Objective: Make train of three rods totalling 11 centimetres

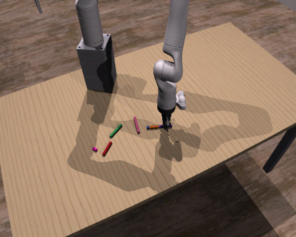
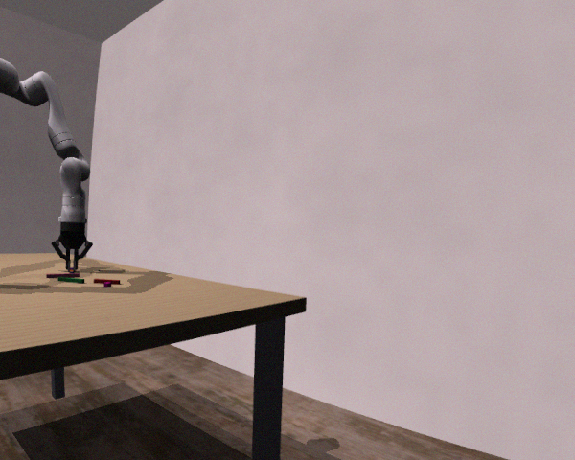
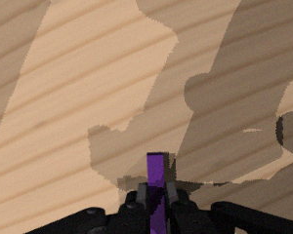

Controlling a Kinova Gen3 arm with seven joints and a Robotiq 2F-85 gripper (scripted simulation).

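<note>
Right now my hand is 1 cm above the purple rod. From my hand the other things lie so: orange rod 4 cm to the right, 3 cm behind, 2 cm below; then blue rod 7 cm to the right, 4 cm behind, 2 cm below; then pink rod 10 cm to the right, 9 cm behind, 2 cm below.
</note>
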